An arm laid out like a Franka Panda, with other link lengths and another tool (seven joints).
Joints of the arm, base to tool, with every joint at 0 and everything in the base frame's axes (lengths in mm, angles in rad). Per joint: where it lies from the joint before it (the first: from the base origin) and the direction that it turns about. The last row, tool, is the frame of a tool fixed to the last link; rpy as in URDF.
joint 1: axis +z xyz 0 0 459.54
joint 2: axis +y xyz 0 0 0
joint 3: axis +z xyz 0 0 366.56
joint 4: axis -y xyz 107.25 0 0
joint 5: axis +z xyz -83.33 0 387.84
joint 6: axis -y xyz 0 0 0
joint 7: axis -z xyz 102.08 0 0
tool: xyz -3 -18 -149.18 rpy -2.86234 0 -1.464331
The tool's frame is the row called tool.
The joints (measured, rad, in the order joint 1, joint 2, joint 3, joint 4, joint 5, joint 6, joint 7), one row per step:
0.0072 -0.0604 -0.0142 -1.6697 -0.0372 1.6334 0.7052
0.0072 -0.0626 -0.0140 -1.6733 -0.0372 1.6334 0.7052
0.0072 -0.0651 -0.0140 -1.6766 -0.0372 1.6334 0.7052
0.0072 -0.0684 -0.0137 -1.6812 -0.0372 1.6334 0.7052
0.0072 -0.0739 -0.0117 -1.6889 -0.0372 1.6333 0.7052
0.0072 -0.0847 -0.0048 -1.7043 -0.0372 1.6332 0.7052
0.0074 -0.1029 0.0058 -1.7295 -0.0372 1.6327 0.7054
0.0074 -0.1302 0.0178 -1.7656 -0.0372 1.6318 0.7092
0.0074 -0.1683 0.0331 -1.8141 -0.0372 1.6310 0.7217
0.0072 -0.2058 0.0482 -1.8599 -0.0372 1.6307 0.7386
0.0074 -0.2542 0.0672 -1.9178 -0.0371 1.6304 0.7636
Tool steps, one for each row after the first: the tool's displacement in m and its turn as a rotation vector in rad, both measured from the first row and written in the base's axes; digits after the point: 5 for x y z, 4 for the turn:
-0.00092 0.00012 -0.00049 0.0000 0.0014 0.0002
-0.00192 0.00011 -0.00067 0.0001 0.0022 0.0002
-0.00325 0.00029 -0.00102 0.0001 0.0035 0.0005
-0.00545 0.00145 -0.00164 0.0000 0.0058 0.0025
-0.00976 0.00544 -0.00302 -0.0004 0.0105 0.0094
-0.01712 0.01163 -0.00510 -0.0015 0.0180 0.0199
-0.02829 0.01842 -0.00764 -0.0034 0.0275 0.0279
-0.04397 0.02695 -0.01073 -0.0070 0.0382 0.0303
-0.05942 0.03506 -0.01334 -0.0118 0.0461 0.0277
-0.07953 0.04509 -0.01696 -0.0197 0.0546 0.0205

